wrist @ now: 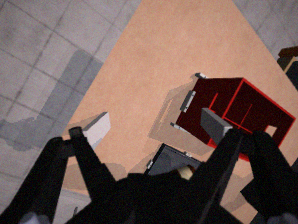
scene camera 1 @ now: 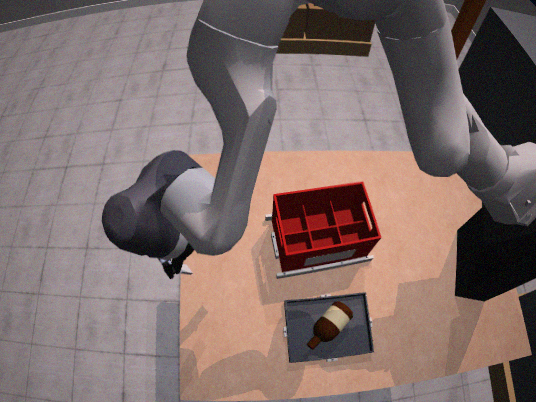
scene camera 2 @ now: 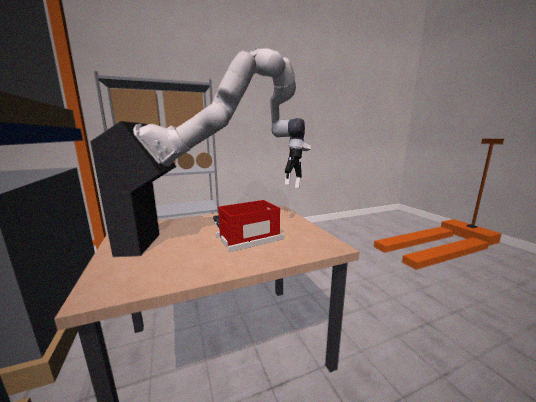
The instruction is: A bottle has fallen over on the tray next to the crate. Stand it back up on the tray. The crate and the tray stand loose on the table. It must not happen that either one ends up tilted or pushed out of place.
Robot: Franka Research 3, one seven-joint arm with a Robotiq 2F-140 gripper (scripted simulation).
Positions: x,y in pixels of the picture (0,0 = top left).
Scene:
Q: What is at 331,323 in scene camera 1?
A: A bottle.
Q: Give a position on a tray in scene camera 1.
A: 301,314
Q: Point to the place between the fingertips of my gripper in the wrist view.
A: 154,118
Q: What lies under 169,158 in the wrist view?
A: A tray.

